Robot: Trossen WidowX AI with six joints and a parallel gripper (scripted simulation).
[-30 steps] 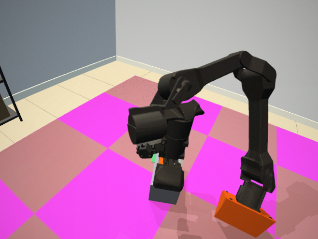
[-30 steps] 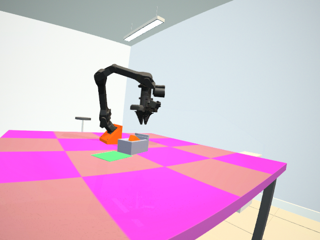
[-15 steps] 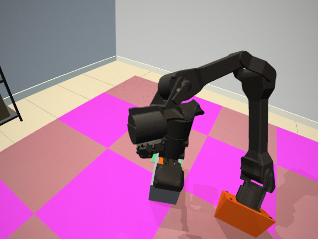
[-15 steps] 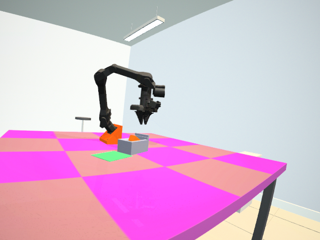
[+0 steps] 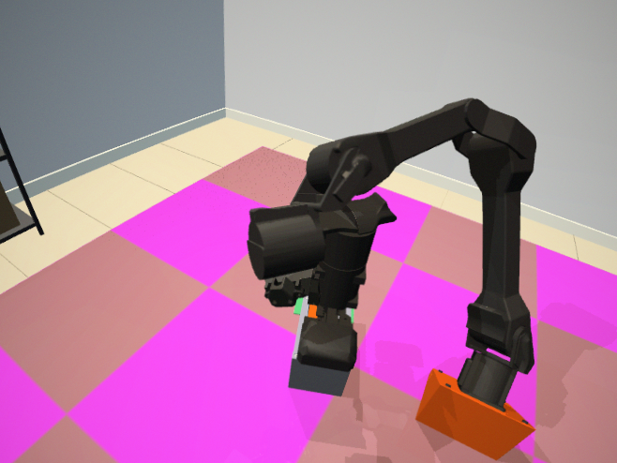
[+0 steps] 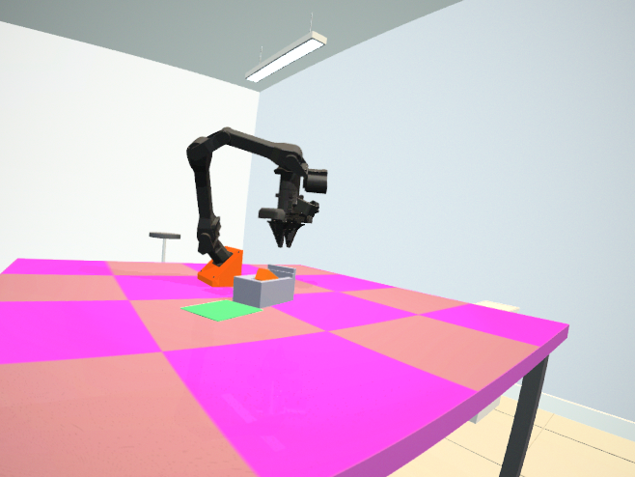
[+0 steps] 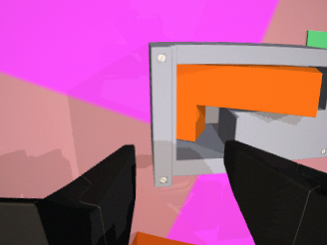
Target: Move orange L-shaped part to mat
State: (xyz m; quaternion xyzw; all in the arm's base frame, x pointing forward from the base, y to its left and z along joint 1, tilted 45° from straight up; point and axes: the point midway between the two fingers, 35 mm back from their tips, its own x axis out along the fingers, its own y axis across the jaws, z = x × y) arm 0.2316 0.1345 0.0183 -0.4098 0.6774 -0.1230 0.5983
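The orange L-shaped part lies 1 cm ahead of my gripper tip, 4 cm to the right of it and 10 cm below it. The rest, counted from my gripper tip: green mat 8 cm ahead, 20 cm to the right, 16 cm below.
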